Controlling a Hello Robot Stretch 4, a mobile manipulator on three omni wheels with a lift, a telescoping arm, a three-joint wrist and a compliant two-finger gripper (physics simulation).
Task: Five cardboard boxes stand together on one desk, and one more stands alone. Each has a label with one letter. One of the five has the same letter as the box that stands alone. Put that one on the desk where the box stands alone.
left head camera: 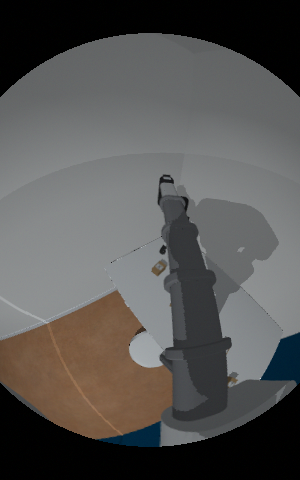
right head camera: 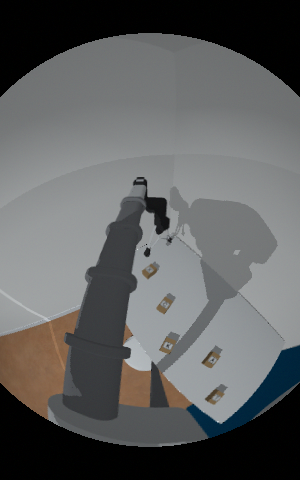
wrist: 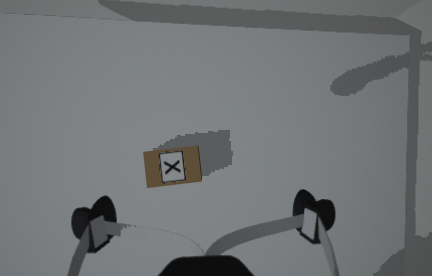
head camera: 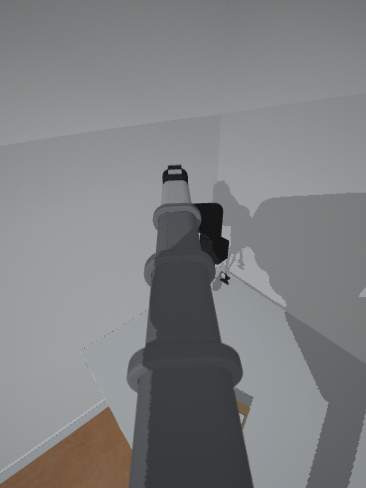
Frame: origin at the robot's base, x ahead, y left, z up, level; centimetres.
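Seen in the pictures: gripper, fingertip midpoint: (right head camera: 158, 248) (wrist: 205, 210); robot's base, origin of the base link: (left head camera: 149, 347) (right head camera: 143, 350).
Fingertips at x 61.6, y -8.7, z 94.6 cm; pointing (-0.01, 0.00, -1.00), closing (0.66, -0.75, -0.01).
Offsets run from my fingertips to a thing's top centre. Level surfaces: height alone.
The box labelled X {dx -2.0, dy +5.8, dz -20.4 cm} (left head camera: 159, 267) (right head camera: 150, 270) (wrist: 172, 166) lies label up on the white desk {dz -25.4 cm} (head camera: 280, 350) (left head camera: 250, 330) (right head camera: 250, 340) (wrist: 75, 90). My gripper (right head camera: 158, 246) (wrist: 205, 210) is open and empty above the desk's corner end; in the wrist view the X box lies beyond the fingertips, left of centre. On the same desk stand the C box {dx -27.4, dy -5.2, dz -20.4 cm} (right head camera: 165, 304), the K box {dx -53.3, dy -7.5, dz -20.4 cm} (right head camera: 168, 345), the A box {dx -65.2, dy -33.0, dz -20.4 cm} (right head camera: 211, 359) and one more box {dx -92.8, dy -36.0, dz -20.4 cm} (right head camera: 216, 396) with an unclear letter. The arm hides part of a box in the head view. The lone box does not show.
The extended arm (head camera: 185, 310) (left head camera: 192, 310) (right head camera: 107, 300) crosses over the desk area. Grey walls meet near the desk's far corner. A round white seat (left head camera: 147, 350) (right head camera: 138, 356) stands beside the desk's near edge, over brown floor {dz -97.4 cm} (head camera: 75, 440) (left head camera: 90, 380).
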